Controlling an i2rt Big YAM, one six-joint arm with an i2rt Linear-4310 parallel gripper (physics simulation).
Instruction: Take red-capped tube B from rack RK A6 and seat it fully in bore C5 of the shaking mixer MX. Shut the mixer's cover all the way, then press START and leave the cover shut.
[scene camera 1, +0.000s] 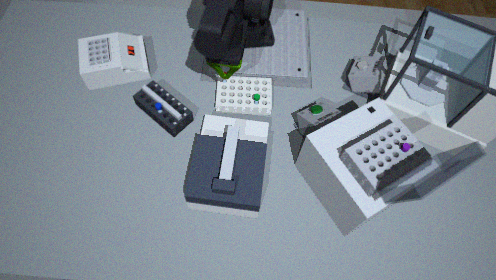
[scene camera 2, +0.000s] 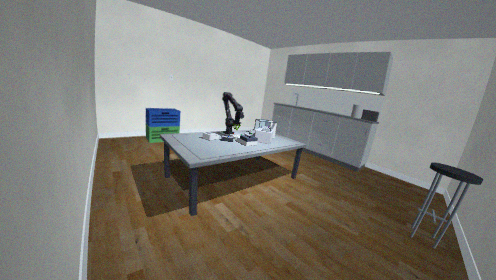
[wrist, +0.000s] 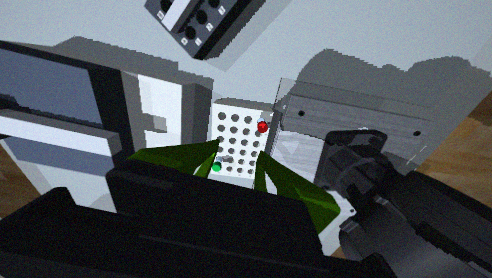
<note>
In view: my gripper (scene camera 1: 227, 70), a clear cover (scene camera 1: 417, 184) and a glass enclosure (scene camera 1: 433, 86).
My gripper shows as well in the wrist view (wrist: 238, 150).
</note>
